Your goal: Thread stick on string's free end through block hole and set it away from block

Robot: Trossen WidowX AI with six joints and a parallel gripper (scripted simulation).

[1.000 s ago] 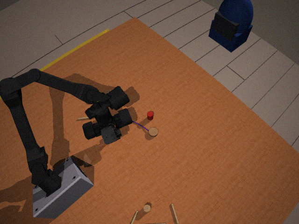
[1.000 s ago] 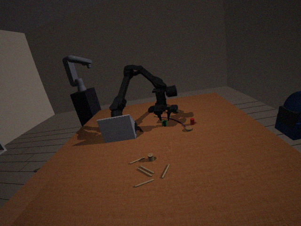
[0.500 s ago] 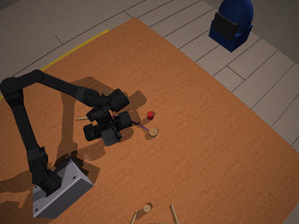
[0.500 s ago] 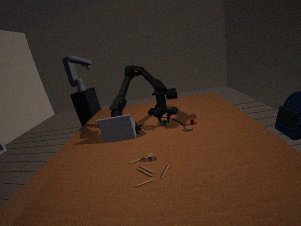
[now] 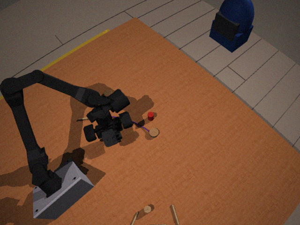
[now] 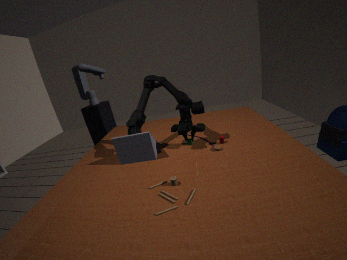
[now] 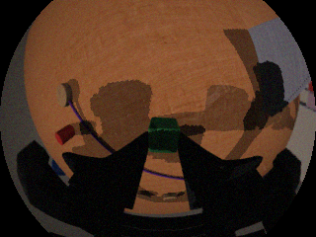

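My gripper tip is now 50 mm past the thin wooden stick, 140 mm to the right of it and 10 mm above it. The rest, counted from my gripper tip: red cylinder 180 mm ahead, 20 mm to the right; green block right at my gripper tip; round wooden button 150 mm ahead, 90 mm to the right, 10 mm below.
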